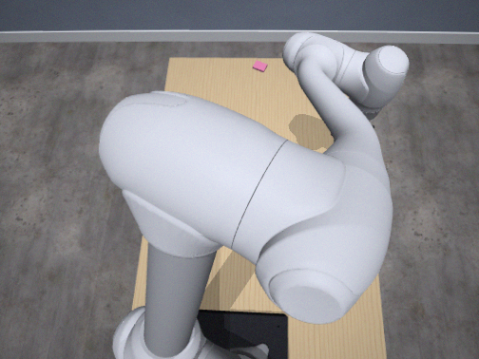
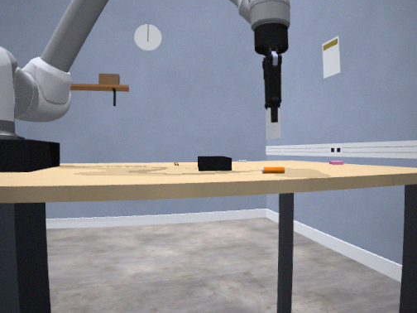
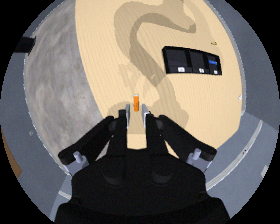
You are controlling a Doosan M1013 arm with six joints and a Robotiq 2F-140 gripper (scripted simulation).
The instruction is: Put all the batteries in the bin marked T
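Right now my hand is 100 mm above the orange battery. Round my hand: blue battery: 20 mm behind, 340 mm to the left, 90 mm below; small brass piece: 100 mm behind, 440 mm to the left, 100 mm below; black bin: 40 mm behind, 260 mm to the left, 90 mm below.
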